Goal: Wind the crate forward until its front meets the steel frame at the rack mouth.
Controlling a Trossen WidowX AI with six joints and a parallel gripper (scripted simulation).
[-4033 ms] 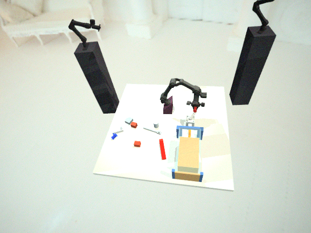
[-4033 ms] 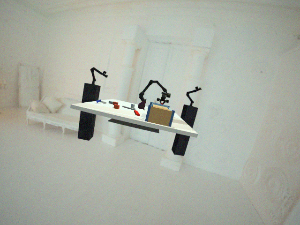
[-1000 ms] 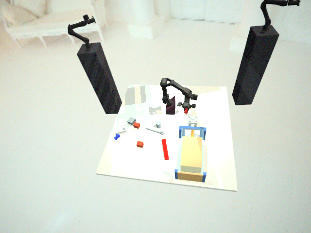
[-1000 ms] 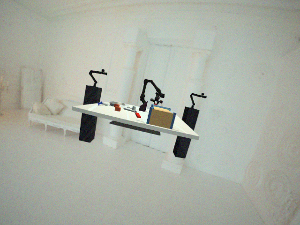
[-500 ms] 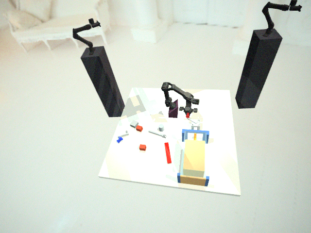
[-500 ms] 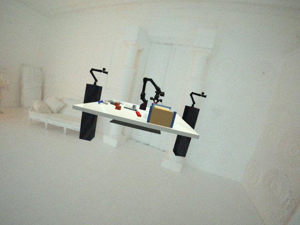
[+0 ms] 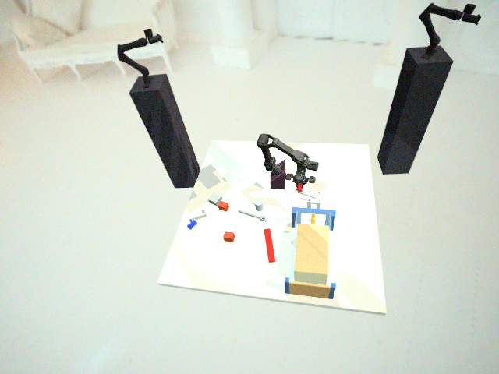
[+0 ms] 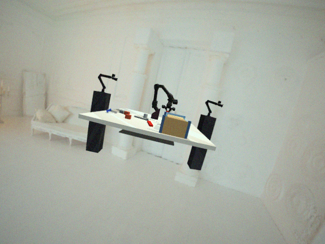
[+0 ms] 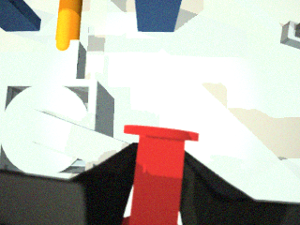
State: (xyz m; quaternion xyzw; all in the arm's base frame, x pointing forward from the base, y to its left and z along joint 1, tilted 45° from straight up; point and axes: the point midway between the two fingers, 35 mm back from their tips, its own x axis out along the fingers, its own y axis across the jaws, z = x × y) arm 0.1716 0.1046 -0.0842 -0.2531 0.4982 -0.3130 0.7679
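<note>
The red-knobbed winch handle lies 4 cm to the left of my gripper tip and 3 cm below it. From my gripper tip the other things lie so: red grip (1 cm behind); hand winch (1 cm ahead, 9 cm to the left, 10 cm below); blue steel frame (19 cm ahead, 7 cm to the left, 3 cm below).
</note>
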